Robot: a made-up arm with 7 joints. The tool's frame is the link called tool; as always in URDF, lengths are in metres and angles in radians. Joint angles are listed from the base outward. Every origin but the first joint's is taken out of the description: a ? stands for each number. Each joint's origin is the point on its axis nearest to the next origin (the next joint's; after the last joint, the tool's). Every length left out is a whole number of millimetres.
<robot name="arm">
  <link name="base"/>
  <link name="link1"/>
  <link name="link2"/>
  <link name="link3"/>
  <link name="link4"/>
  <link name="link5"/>
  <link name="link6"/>
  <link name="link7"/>
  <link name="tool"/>
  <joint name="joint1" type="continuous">
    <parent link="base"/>
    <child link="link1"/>
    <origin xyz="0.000 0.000 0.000" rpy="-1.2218 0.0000 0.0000"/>
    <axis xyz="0 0 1"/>
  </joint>
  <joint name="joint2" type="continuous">
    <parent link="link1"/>
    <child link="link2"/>
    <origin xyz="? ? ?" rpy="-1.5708 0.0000 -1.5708"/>
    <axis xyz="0 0 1"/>
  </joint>
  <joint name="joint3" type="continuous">
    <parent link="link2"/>
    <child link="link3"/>
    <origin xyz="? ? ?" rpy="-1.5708 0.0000 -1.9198"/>
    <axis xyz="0 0 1"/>
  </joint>
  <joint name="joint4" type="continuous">
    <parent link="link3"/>
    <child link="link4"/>
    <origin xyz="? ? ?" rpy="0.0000 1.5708 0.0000"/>
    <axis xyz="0 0 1"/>
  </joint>
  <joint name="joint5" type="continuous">
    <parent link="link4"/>
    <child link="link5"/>
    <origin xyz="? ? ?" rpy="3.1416 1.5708 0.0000"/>
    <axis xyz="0 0 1"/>
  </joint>
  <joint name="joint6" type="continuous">
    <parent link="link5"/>
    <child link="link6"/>
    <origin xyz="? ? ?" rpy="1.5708 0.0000 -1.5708"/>
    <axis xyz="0 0 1"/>
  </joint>
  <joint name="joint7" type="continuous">
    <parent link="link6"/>
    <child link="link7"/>
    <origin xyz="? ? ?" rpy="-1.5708 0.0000 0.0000"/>
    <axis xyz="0 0 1"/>
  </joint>
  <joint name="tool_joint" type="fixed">
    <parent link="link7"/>
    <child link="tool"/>
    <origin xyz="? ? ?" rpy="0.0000 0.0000 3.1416"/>
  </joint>
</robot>
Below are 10 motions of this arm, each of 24 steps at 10 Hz.
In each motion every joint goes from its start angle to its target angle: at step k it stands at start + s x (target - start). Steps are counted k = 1, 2, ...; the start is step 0. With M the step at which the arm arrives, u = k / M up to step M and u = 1 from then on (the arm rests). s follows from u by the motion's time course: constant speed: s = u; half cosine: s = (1 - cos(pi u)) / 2; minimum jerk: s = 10 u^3 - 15 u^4 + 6 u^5.
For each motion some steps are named. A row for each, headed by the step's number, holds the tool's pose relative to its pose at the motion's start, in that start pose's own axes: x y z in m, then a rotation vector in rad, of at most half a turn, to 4 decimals.
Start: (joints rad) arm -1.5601 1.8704 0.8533 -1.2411 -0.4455 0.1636 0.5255
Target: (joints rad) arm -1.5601 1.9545 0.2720 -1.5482 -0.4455 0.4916 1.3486
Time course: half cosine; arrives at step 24
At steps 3, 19, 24:
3: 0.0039 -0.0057 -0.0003 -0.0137 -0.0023 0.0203
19: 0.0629 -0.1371 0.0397 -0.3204 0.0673 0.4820
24: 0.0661 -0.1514 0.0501 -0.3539 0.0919 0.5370

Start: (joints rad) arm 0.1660 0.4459 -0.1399 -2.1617 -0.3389 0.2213 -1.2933
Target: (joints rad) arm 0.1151 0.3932 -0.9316 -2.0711 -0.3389 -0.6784 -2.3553
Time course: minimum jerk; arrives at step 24
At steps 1, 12, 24:
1: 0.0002 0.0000 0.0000 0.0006 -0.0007 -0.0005
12: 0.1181 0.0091 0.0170 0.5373 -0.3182 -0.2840
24: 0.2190 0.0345 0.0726 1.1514 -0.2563 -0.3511

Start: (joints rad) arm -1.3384 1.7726 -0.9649 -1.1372 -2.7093 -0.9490 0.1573
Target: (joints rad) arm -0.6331 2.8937 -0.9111 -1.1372 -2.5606 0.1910 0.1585
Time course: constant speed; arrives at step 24
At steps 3, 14, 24:
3: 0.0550 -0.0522 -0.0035 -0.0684 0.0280 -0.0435
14: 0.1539 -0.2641 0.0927 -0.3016 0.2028 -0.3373
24: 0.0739 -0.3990 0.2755 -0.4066 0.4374 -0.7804

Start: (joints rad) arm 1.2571 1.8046 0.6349 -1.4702 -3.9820 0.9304 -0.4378
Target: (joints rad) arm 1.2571 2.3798 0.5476 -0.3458 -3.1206 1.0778 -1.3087
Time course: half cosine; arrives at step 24
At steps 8, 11, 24:
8: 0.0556 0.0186 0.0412 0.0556 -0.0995 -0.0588
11: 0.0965 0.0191 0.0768 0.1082 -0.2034 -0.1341
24: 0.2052 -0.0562 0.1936 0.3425 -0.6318 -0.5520

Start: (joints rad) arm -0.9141 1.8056 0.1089 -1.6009 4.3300 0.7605 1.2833
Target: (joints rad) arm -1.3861 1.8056 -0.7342 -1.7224 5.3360 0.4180 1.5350
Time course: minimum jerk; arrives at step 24
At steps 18, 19, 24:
18: 0.0927 -0.0351 0.0516 -0.7170 0.2987 1.0473
19: 0.0962 -0.0358 0.0543 -0.7498 0.3158 1.0906
24: 0.1019 -0.0369 0.0589 -0.8040 0.3454 1.1618

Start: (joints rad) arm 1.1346 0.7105 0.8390 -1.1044 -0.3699 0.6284 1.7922
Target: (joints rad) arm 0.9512 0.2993 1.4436 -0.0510 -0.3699 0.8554 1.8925
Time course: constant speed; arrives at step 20
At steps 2, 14, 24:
2: -0.0119 0.0379 -0.0086 0.1604 0.0126 0.0584
14: -0.1578 0.2637 0.0625 1.1416 0.2310 0.3169
24: -0.2541 0.3325 0.1768 1.6295 0.4269 0.3616

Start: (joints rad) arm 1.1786 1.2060 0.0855 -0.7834 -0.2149 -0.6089 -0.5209
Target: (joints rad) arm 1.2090 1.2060 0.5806 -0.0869 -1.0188 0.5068 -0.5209
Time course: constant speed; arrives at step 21
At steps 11, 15, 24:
11: -0.0625 -0.0257 0.0910 -0.5679 0.8050 -0.2002
15: -0.0710 -0.0394 0.1274 -0.7888 1.0693 -0.2604
24: -0.0688 -0.0631 0.1806 -1.1363 1.4112 -0.3620

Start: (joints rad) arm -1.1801 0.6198 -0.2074 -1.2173 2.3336 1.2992 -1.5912
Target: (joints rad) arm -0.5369 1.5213 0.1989 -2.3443 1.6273 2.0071 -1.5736
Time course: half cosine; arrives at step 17
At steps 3, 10, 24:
3: 0.0226 -0.0132 0.0313 -0.0481 0.0886 -0.0639
10: 0.2184 -0.1416 0.1282 -0.5628 0.9706 -0.3237
24: 0.3100 -0.2239 0.0755 -1.0454 1.6046 -0.3230

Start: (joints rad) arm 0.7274 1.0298 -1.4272 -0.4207 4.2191 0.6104 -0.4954
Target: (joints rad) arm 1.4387 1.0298 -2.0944 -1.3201 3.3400 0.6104 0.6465
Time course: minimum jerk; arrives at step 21
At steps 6, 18, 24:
6: 0.0099 0.0728 0.0356 0.2817 0.0586 0.0776
18: -0.0182 0.3162 0.4985 1.9279 -0.1683 0.8647
24: -0.0224 0.3153 0.5141 1.9709 -0.1857 0.8913

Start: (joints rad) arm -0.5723 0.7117 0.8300 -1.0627 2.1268 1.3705 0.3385
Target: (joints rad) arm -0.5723 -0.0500 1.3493 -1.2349 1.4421 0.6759 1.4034
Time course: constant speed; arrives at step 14
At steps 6, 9, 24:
6: -0.0593 0.1427 0.0129 -0.2014 -0.4395 0.5650
9: -0.1045 0.2113 0.0169 -0.3443 -0.6625 0.8421
24: -0.2040 0.3155 0.0185 -0.6380 -1.0474 1.2489

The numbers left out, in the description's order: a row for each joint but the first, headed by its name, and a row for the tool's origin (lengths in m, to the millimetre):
joint2: 0.000 0.000 0.000
joint3: -0.386 0.141 0.000
joint4: 0.000 -0.046 0.000
joint5: 0.270 0.033 0.000
joint6: 0.000 0.000 0.000
joint7: 0.000 0.000 0.000
tool: 0.000 0.000 0.000

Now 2 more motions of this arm.
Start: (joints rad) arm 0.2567 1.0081 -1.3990 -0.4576 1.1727 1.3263 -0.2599
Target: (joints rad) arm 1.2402 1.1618 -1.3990 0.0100 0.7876 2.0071 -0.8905
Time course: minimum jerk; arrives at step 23
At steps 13, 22, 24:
13: -0.2480 0.0105 -0.2910 -0.0501 1.2226 -0.2304
22: -0.4514 0.0336 -0.3501 -0.1891 1.9523 -0.2063
24: -0.4518 0.0336 -0.3501 -0.1895 1.9537 -0.2060

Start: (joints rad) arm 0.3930 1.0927 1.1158 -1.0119 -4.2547 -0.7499 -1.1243
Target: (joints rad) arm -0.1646 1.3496 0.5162 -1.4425 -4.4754 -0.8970 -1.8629
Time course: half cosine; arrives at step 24
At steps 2, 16, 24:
2: 0.0006 -0.0069 0.0019 -0.0118 -0.0045 -0.0070
16: 0.1006 -0.2480 0.1030 -0.3535 -0.4053 -0.2355
24: 0.1550 -0.2979 0.1415 -0.3737 -0.5999 -0.2853

